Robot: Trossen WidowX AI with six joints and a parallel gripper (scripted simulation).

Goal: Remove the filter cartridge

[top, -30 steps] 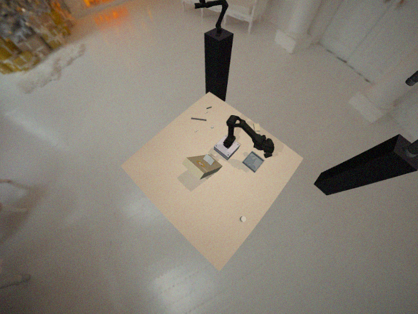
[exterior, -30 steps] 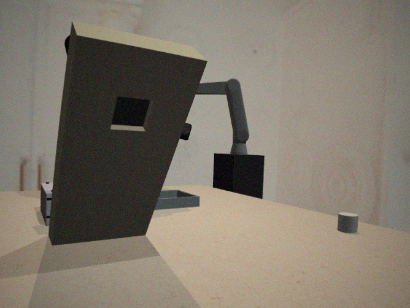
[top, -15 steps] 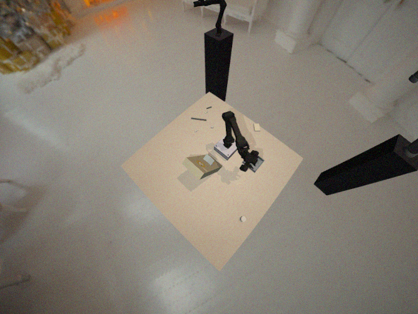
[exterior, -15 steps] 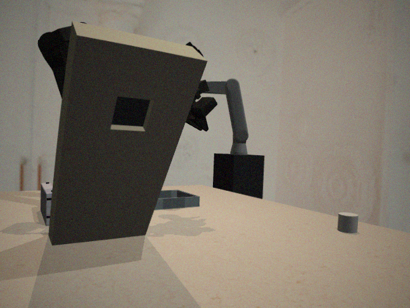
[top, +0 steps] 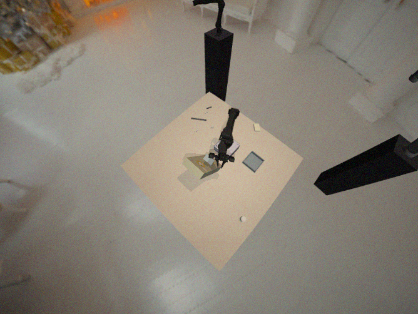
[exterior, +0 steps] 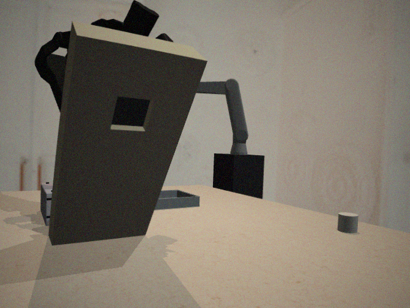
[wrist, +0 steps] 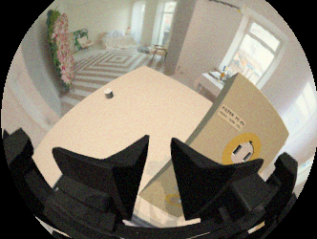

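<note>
Right now my gripper tip is 130 mm to the left of the round filter cartridge, 90 mm short of it and 20 mm above it. Also, from my gripper tip: tan service panel: 130 mm to the right, 100 mm below, 40 mm ahead; grey tray: 360 mm behind, 270 mm below, 130 mm to the left.
</note>
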